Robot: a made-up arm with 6 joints. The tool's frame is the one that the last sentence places.
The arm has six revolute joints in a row. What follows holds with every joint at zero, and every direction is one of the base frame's.
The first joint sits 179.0 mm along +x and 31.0 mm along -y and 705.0 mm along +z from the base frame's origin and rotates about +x.
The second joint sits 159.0 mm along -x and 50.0 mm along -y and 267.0 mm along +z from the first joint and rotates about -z.
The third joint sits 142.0 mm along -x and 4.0 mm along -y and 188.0 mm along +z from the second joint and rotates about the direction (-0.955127, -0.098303, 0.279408).
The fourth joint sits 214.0 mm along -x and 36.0 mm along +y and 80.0 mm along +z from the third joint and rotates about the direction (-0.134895, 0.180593, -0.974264).
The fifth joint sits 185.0 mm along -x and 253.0 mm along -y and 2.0 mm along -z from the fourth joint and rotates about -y.
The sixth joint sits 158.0 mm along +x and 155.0 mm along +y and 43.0 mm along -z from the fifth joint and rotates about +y.
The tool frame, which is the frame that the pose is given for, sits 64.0 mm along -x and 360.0 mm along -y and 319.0 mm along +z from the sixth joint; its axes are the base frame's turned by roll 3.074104, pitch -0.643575 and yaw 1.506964 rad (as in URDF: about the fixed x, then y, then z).
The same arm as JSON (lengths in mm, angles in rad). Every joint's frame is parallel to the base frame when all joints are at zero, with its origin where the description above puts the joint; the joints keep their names.
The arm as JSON. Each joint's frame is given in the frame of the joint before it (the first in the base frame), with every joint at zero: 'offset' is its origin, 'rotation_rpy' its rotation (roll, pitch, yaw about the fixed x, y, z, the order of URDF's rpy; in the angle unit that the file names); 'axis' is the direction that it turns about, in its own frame. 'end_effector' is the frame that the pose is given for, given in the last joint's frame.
{"length_unit": "mm", "angle_unit": "rad", "chain": [{"id": "joint 1", "offset": [179.0, -31.0, 705.0], "rotation_rpy": [0.0, 0.0, 0.0], "axis": "+x"}, {"id": "joint 2", "offset": [-159.0, -50.0, 267.0], "rotation_rpy": [0.0, 0.0, 0.0], "axis": "-z"}, {"id": "joint 3", "offset": [-142.0, -4.0, 188.0], "rotation_rpy": [0.0, 0.0, 0.0], "axis": [-0.955127, -0.098303, 0.279408]}, {"id": "joint 4", "offset": [-214.0, 36.0, 80.0], "rotation_rpy": [0.0, 0.0, 0.0], "axis": [-0.134895, 0.180593, -0.974264]}, {"id": "joint 5", "offset": [-185.0, -253.0, -2.0], "rotation_rpy": [0.0, 0.0, 0.0], "axis": "-y"}, {"id": "joint 6", "offset": [158.0, 155.0, -43.0], "rotation_rpy": [0.0, 0.0, 0.0], "axis": "+y"}], "end_effector": {"offset": [-64.0, -360.0, 319.0], "rotation_rpy": [3.0741, -0.6436, 1.507]}}
